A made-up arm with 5 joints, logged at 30 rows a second.
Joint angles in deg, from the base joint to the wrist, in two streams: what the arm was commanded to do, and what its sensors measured. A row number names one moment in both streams.
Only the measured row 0 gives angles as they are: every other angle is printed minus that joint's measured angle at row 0.
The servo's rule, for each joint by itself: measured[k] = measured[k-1] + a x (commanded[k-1-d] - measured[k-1]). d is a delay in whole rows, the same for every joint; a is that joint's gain. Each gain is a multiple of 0.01, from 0.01 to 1. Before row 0 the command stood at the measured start. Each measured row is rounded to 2 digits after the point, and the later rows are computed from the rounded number. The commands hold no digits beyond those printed.
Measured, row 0:
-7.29 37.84 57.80 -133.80 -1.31
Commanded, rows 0 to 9:
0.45 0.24 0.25 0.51 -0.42
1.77 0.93 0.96 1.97 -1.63
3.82 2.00 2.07 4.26 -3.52
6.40 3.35 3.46 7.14 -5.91
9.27 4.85 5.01 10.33 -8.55
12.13 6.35 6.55 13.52 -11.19
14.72 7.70 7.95 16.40 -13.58
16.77 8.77 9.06 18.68 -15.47
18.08 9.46 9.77 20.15 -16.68
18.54 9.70 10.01 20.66 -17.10
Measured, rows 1 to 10:
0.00 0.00 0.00 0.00 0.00
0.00 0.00 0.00 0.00 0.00
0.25 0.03 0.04 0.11 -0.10
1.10 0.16 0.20 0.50 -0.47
2.62 0.42 0.52 1.29 -1.20
4.74 0.83 1.02 2.52 -2.33
7.28 1.39 1.70 4.16 -3.82
10.00 2.08 2.52 6.13 -5.59
12.64 2.87 3.44 8.29 -7.51
14.95 3.70 4.40 10.47 -9.42
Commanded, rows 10 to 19:
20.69 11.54 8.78 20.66 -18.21
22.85 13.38 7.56 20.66 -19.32
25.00 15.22 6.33 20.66 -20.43
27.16 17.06 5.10 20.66 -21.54
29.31 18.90 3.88 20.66 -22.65
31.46 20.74 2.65 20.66 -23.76
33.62 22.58 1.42 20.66 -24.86
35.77 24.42 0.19 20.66 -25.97
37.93 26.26 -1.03 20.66 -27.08
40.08 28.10 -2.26 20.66 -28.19
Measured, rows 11 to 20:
16.70 4.51 5.31 12.50 -11.16
17.73 5.24 6.11 14.21 -12.59
19.39 6.12 6.56 15.56 -13.94
21.33 7.14 6.73 16.63 -15.23
23.39 8.27 6.66 17.48 -16.48
25.50 9.50 6.39 18.15 -17.69
27.63 10.82 5.96 18.68 -18.88
29.77 12.21 5.40 19.10 -20.05
31.93 13.66 4.72 19.43 -21.20
34.08 15.17 3.95 19.69 -22.34

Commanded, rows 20 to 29:
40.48 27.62 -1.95 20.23 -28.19
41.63 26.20 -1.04 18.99 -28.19
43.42 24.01 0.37 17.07 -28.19
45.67 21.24 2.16 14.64 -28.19
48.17 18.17 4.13 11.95 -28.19
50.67 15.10 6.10 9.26 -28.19
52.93 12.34 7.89 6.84 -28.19
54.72 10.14 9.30 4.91 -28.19
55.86 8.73 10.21 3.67 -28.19
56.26 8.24 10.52 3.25 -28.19
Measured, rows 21 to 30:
36.24 16.72 3.10 19.89 -23.48
38.39 18.31 2.19 20.05 -24.61
39.56 19.61 1.49 20.09 -25.47
40.72 20.53 1.06 19.86 -26.12
42.23 21.02 0.94 19.27 -26.62
44.16 21.05 1.15 18.30 -27.00
46.41 20.65 1.66 16.97 -27.29
48.80 19.87 2.41 15.35 -27.51
51.11 18.82 3.34 13.56 -27.67
53.13 17.60 4.35 11.74 -27.79

